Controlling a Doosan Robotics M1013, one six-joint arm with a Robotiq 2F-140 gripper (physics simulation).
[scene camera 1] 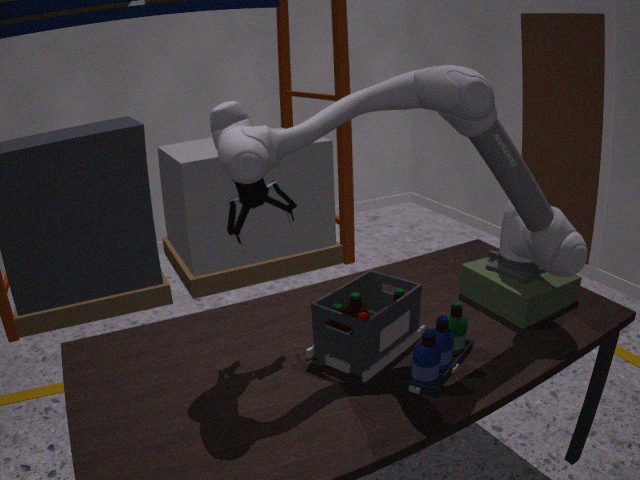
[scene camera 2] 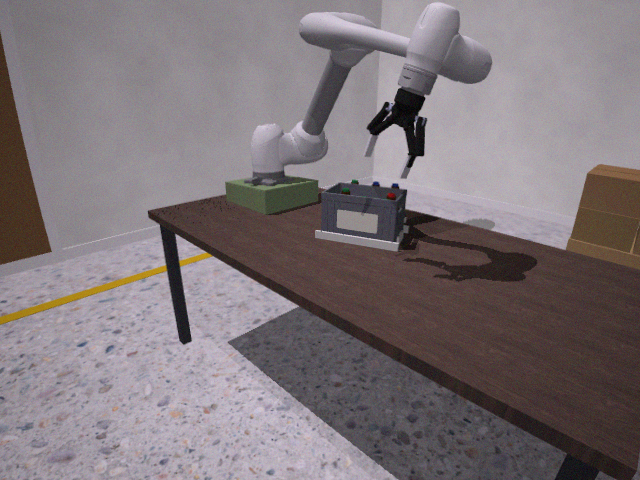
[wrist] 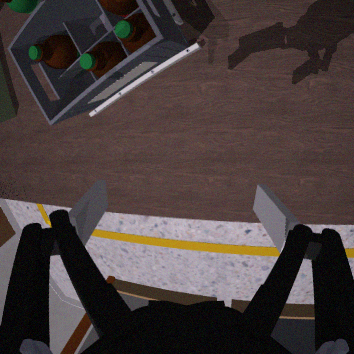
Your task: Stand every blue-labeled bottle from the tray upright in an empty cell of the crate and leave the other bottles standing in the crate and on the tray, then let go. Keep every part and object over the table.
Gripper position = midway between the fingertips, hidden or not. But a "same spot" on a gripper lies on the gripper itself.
My gripper shows in scene camera 1, in scene camera 2 [383, 166] and in the wrist view. One and the same spot on my gripper: [scene camera 1: 231, 229] is [wrist: 332, 242].
